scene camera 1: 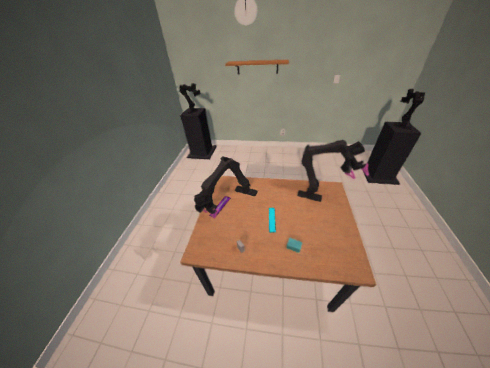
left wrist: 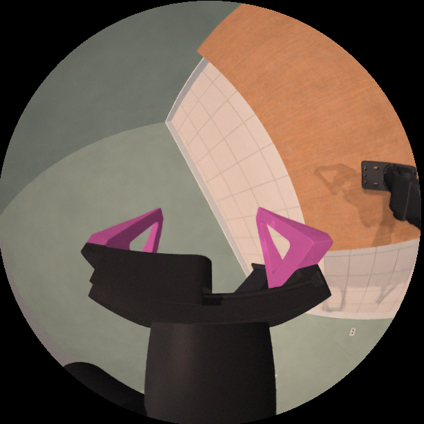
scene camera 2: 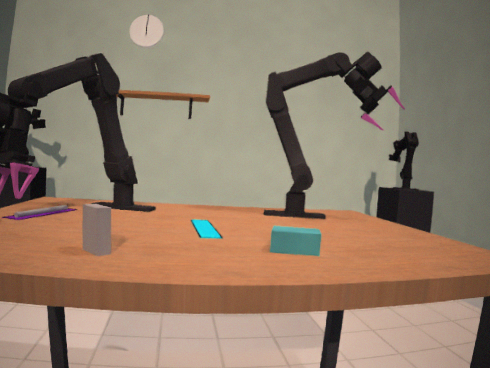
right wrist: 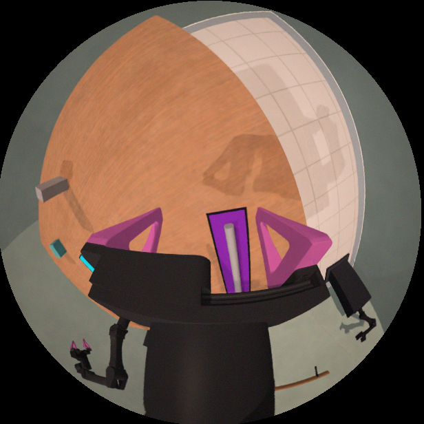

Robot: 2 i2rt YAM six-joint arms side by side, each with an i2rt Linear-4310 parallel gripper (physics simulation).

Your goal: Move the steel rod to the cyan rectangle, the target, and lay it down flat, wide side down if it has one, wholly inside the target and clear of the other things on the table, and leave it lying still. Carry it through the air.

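Places are measured from the left arm's base along level axes (x right, y up, z back), in centimetres.
Where they show: left gripper, fingertip midpoint: (scene camera 1: 361, 177) (scene camera 2: 393, 119); right gripper, fingertip midpoint: (scene camera 1: 210, 215) (scene camera 2: 6, 197); left arm's base at its link origin: (scene camera 1: 309, 196) (scene camera 2: 294, 215); right arm's base at its link origin: (scene camera 1: 246, 191) (scene camera 2: 123, 208).
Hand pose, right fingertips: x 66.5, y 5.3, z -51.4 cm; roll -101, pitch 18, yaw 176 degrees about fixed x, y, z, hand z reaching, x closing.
Each offset is from my right fingertips to the top centre of the thing. "spot": to the spot under its first point.
The steel rod {dy -3.9, dx +0.1, dz +14.7 cm} (scene camera 2: 42, 211) (right wrist: 233, 257), thin and grey, lies flat on a purple rectangle {spot: dy -4.5, dx -0.5, dz +14.0 cm} (scene camera 1: 220, 206) (right wrist: 243, 240) at the table's left. The cyan rectangle {spot: dy -5.2, dx -44.4, dz +15.8 cm} (scene camera 1: 272, 220) (scene camera 2: 206, 229) (right wrist: 86, 263), the target, lies mid-table with nothing on it. My right gripper (scene camera 1: 208, 212) (scene camera 2: 10, 196) (right wrist: 208, 212) is open and empty above the table near the rod. In the right wrist view the rod shows between the fingers, nearer the finger at the picture's right; its lower end is hidden by the gripper body. My left gripper (scene camera 1: 361, 176) (scene camera 2: 393, 119) (left wrist: 209, 212) is open and empty, high past the table's right edge.
An upright grey block {dy +2.3, dx -31.6, dz -14.6 cm} (scene camera 1: 241, 246) (scene camera 2: 96, 229) (right wrist: 52, 189) stands toward the front, left of the target in the scene views. A teal block {dy -1.3, dx -64.3, dz -0.2 cm} (scene camera 1: 294, 245) (scene camera 2: 295, 241) (right wrist: 58, 248) sits to the target's front right. The arm bases stand at the table's back edge.
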